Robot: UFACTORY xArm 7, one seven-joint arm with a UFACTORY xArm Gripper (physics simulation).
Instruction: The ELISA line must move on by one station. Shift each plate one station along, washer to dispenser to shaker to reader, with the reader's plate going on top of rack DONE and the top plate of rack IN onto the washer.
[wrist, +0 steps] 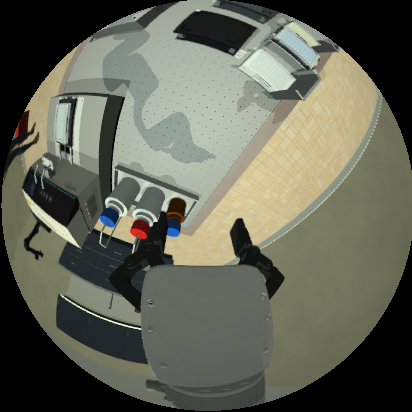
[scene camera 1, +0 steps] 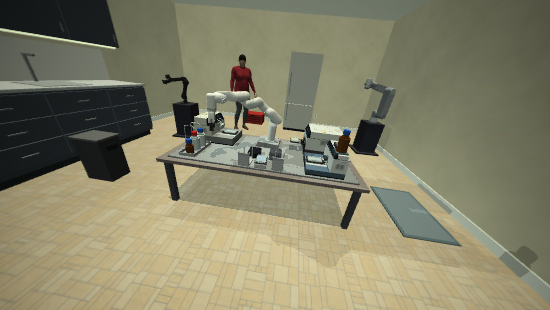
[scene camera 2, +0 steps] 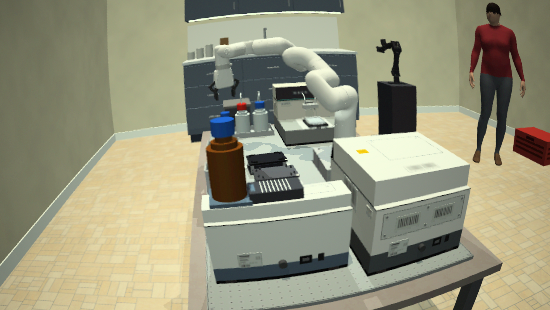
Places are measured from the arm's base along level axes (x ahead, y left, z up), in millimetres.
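Where they show: gripper, fingertip midpoint: (wrist: 200,222) (scene camera 1: 212,129) (scene camera 2: 225,98); arm's base at its link origin: (scene camera 1: 270,140).
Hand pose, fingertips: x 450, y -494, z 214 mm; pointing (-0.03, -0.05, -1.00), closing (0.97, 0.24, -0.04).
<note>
Each offset is from my fingertips to the top centre of the thing. "spot": to the spot under its first point.
My gripper (scene camera 2: 224,95) (wrist: 200,222) is open and empty, high above the table's left end near the bottles. A plate @(dz -158, dx -468, dy +19 mm) (scene camera 1: 230,132) (scene camera 2: 315,121) (wrist: 63,121) lies on the tray of the left machine with thin tubes, apparently the washer. Another plate @(dz -187, dx -28, dy +946 mm) (scene camera 1: 315,159) lies on the blue-based machine at the front right. A pale plate @(dz -150, dx -415, dy +776 mm) (scene camera 1: 296,140) shows beside the large cream machine @(dz +2, dx -397, dy +1082 mm) (scene camera 1: 325,138) (scene camera 2: 400,170). In the wrist view, a whitish plate @(dz -233, dx +47, dy +309 mm) (wrist: 267,70) and a bluish plate (wrist: 298,46) stand at the front-edge racks; rack labels are unreadable. A black flat device @(dz -214, dx -145, dy +363 mm) (scene camera 2: 267,159) (wrist: 215,31) stands mid-table.
A tray holds a blue-capped bottle (scene camera 2: 260,119) (wrist: 122,192), a red-capped bottle (scene camera 2: 242,120) (wrist: 150,202) and a small brown bottle (scene camera 1: 189,147) (wrist: 176,207). A large brown bottle @(spot: dz +37, dx +129, dy +1101 mm) (scene camera 1: 343,144) (scene camera 2: 226,170) stands on the front-right machine. A person (scene camera 1: 242,80) (scene camera 2: 495,65) stands behind the table.
</note>
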